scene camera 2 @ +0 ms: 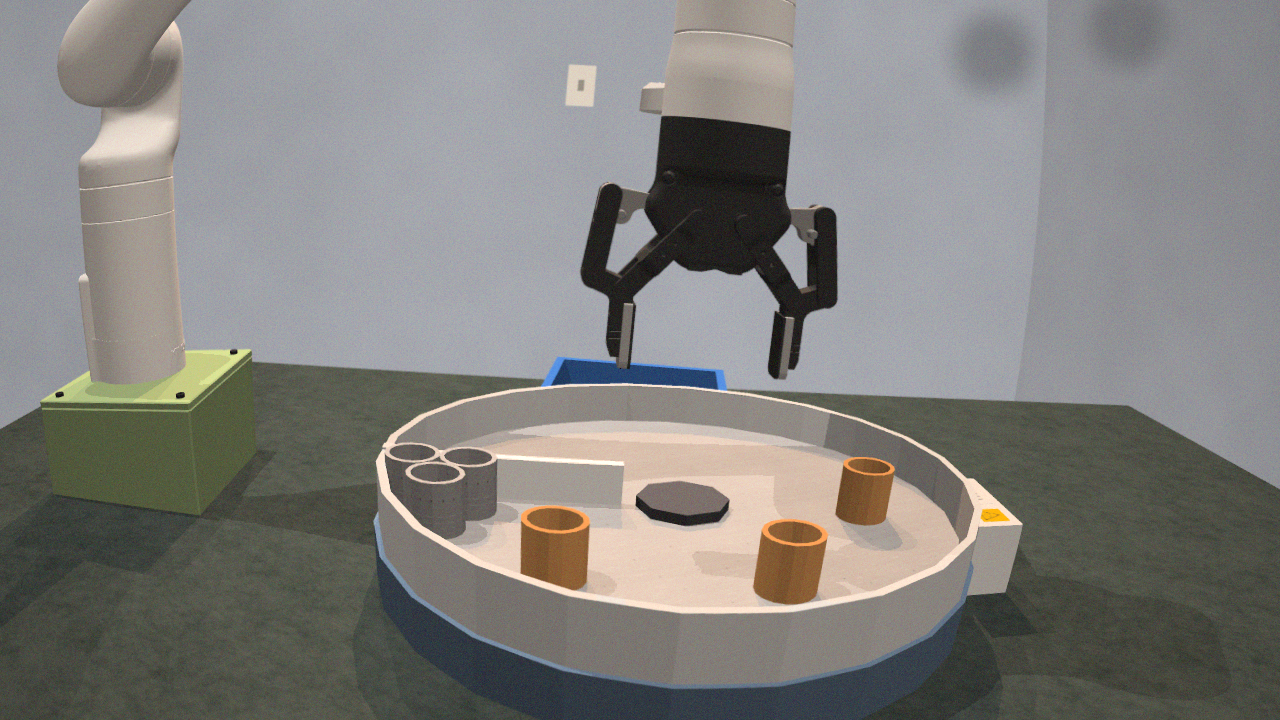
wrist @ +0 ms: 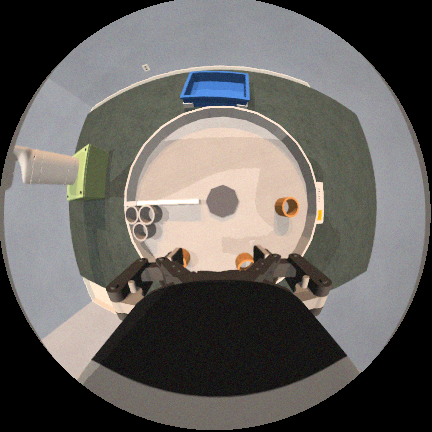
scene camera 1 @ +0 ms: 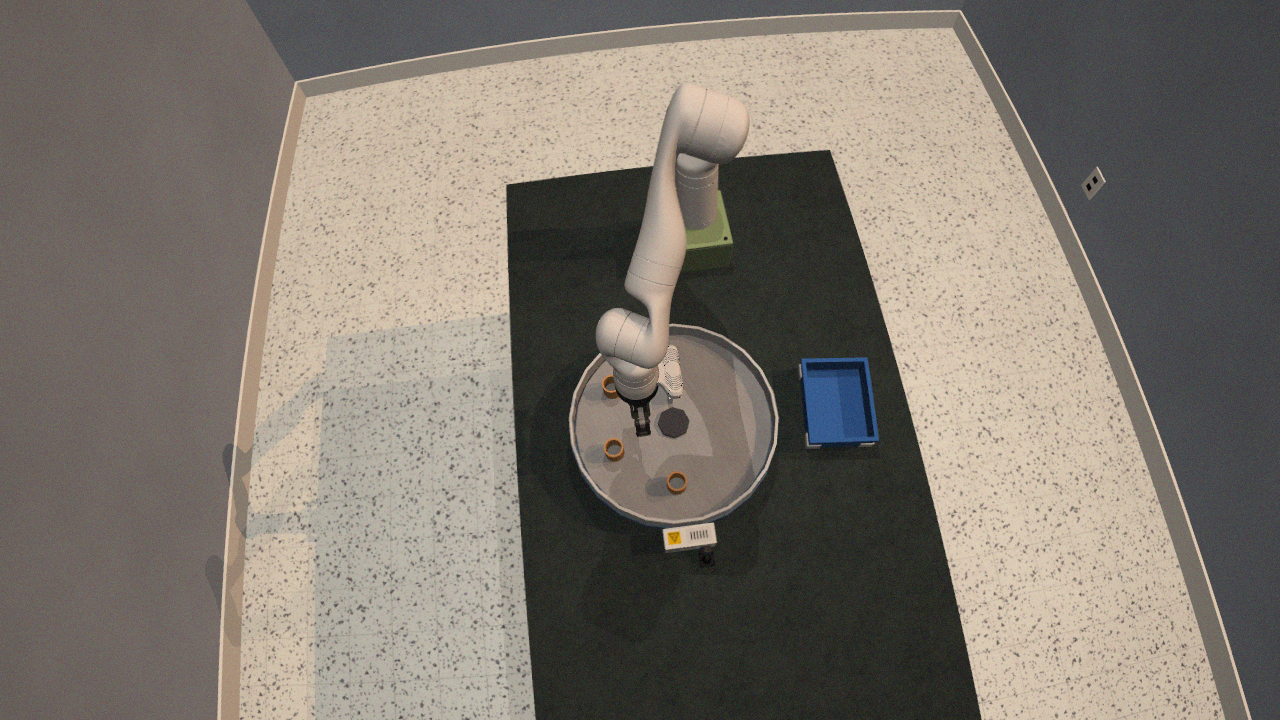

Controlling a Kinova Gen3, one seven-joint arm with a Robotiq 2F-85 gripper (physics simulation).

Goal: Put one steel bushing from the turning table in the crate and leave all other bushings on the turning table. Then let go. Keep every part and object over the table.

Observation:
The pictures show: the gripper and a blue crate.
The gripper is seen too in the wrist view and in scene camera 1.

